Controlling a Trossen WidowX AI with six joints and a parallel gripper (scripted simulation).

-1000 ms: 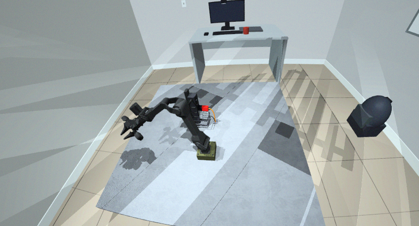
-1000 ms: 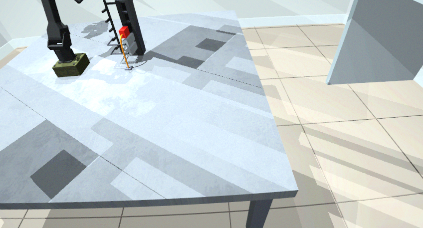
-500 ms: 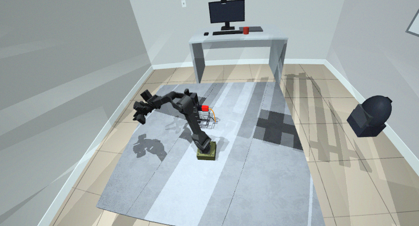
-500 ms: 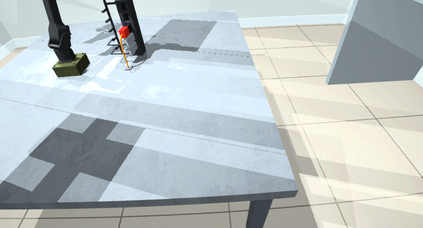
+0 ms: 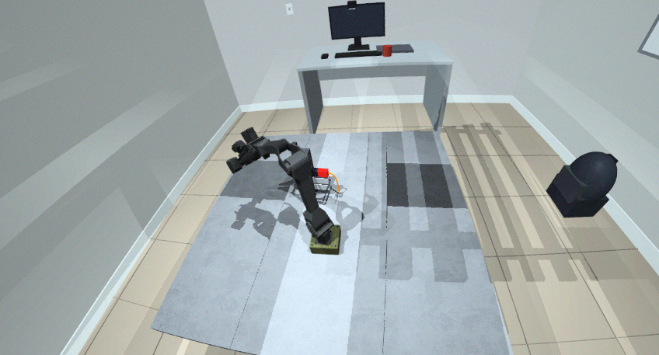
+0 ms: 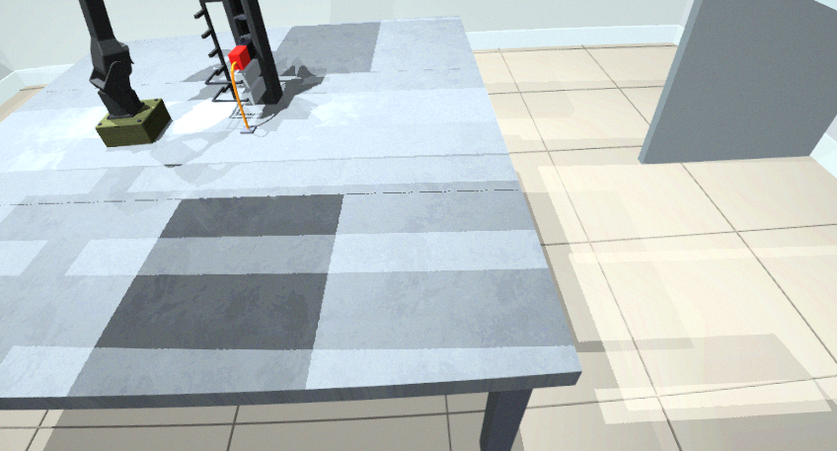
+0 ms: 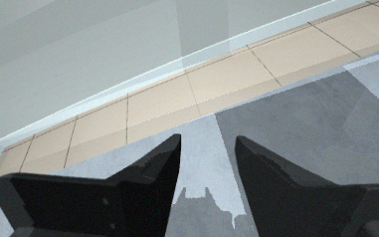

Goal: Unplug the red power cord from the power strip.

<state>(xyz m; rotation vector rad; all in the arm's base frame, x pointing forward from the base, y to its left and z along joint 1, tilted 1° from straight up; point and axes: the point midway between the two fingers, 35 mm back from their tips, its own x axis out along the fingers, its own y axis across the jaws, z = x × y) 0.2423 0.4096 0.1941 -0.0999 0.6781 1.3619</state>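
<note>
Now: the red plug 390 mm to the right of my gripper tip, 80 mm below it and 50 mm ahead of it. Round my gripper tip: grey anchor 470 mm to the right, 230 mm below, 40 mm ahead.
</note>
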